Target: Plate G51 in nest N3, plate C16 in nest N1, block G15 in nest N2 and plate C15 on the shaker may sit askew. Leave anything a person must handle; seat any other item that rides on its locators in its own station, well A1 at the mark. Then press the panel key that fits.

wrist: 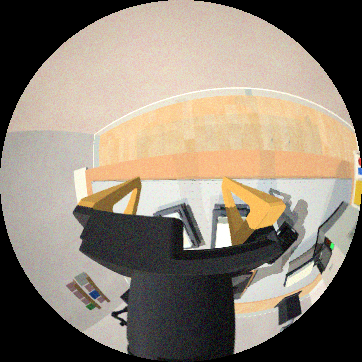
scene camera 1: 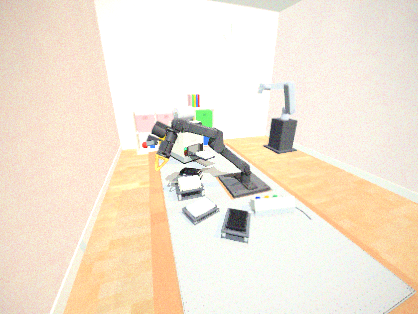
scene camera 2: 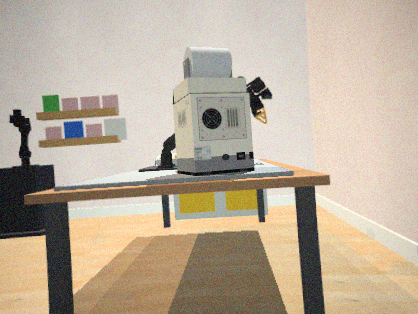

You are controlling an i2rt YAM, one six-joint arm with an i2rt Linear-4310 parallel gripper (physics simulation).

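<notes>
My gripper (scene camera 1: pixel 160 162) (scene camera 2: pixel 261 117) (wrist: pixel 181 180) is open and empty, high above the table's far long edge. A black plate (scene camera 1: pixel 237 219) lies on the nearest nest (scene camera 1: pixel 235 234). A white plate (scene camera 1: pixel 201 206) (wrist: pixel 187 238) lies on a low angled nest. Another white-topped item (scene camera 1: pixel 190 183) (wrist: pixel 222 235) sits on a taller station. A black item (scene camera 1: pixel 191 172) (wrist: pixel 286 235) is beyond it, partly hidden by the gripper in the wrist view. A pale plate (wrist: pixel 300 274) lies at the beige machine's tray. The key panel (scene camera 1: pixel 274 206) has coloured keys. Labels, marks and exact seating are too small to read.
The beige machine (scene camera 1: pixel 187 140) (scene camera 2: pixel 225 145) stands at the table's end, with a rounded white top (scene camera 2: pixel 209 62). The arm's base plate (scene camera 1: pixel 245 185) is beside the stations. A cable (scene camera 1: pixel 303 213) runs from the panel. Another arm on a dark pedestal (scene camera 1: pixel 282 134) stands away from the table.
</notes>
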